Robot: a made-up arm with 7 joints. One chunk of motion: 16 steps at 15 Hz.
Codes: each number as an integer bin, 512 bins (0 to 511) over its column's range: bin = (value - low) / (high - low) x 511, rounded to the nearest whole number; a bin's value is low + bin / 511 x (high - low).
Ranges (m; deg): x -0.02..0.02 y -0.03..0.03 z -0.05..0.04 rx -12..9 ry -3..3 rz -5..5
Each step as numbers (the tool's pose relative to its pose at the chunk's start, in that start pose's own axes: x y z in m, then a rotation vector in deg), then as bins.
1 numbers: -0.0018 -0.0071 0.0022 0.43 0.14 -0.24
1 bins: 233 195 296 302 267 243
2 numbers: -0.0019 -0.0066 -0.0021 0.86 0.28 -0.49
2 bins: 231 199 272 313 279 230
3 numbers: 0.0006 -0.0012 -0.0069 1.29 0.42 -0.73
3 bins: 263 245 245 323 291 218
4 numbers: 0.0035 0.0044 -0.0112 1.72 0.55 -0.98
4 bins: 300 293 220 334 302 205
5 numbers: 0.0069 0.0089 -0.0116 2.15 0.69 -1.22
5 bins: 344 331 218 344 314 193
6 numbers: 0.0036 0.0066 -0.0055 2.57 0.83 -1.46
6 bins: 301 312 253 355 326 181
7 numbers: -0.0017 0.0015 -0.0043 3.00 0.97 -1.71
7 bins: 234 268 259 365 338 168
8 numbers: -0.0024 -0.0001 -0.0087 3.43 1.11 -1.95
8 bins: 225 255 234 375 350 156
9 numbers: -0.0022 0.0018 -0.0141 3.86 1.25 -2.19
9 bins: 227 271 204 386 362 144
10 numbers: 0.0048 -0.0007 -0.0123 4.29 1.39 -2.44
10 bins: 317 250 214 396 374 131
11 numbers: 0.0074 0.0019 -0.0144 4.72 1.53 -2.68
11 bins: 350 272 202 407 386 119
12 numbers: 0.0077 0.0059 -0.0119 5.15 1.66 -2.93
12 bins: 354 306 216 417 397 106
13 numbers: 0.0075 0.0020 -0.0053 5.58 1.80 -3.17
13 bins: 351 273 254 428 409 94
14 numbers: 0.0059 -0.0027 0.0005 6.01 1.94 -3.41
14 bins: 331 233 287 438 421 81
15 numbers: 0.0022 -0.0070 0.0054 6.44 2.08 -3.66
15 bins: 284 196 315 449 433 68
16 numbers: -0.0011 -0.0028 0.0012 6.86 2.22 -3.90
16 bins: 241 232 291 459 445 56
